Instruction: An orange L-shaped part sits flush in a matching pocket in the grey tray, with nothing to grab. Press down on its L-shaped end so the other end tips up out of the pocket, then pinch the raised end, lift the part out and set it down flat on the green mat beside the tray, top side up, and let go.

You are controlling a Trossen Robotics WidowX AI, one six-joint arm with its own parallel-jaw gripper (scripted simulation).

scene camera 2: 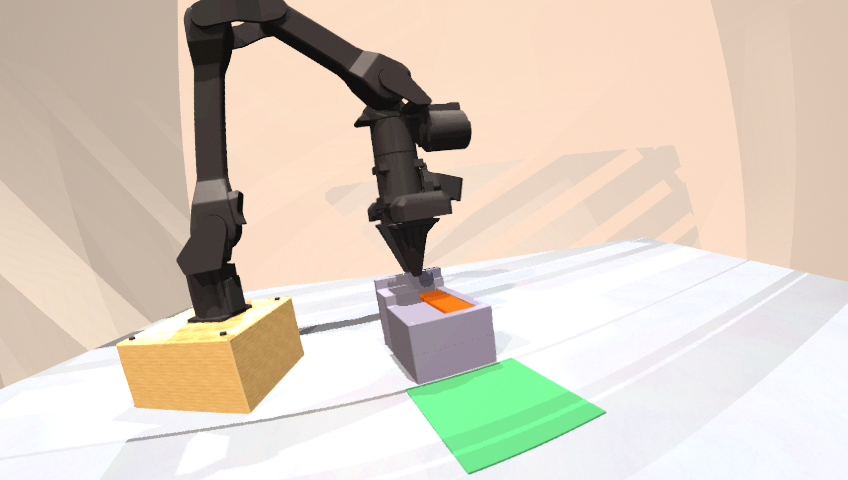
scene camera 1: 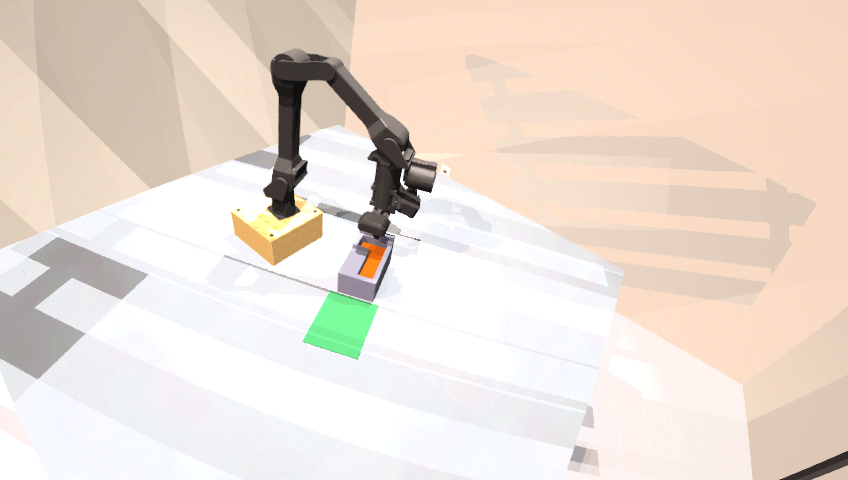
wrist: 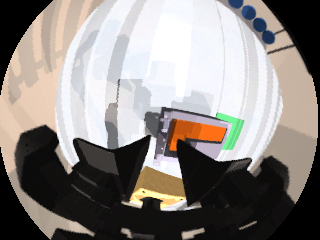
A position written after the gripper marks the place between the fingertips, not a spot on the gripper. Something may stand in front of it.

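Note:
There's an orange L-shaped part (wrist: 180,129), and there's a green mat (scene camera 2: 485,416), with the green mat (scene camera 1: 341,325) showing in that camera too. As for the gripper, you'd see the gripper (scene camera 2: 412,274), the gripper (scene camera 1: 379,234) and, in the wrist view as well, the gripper (wrist: 164,140).

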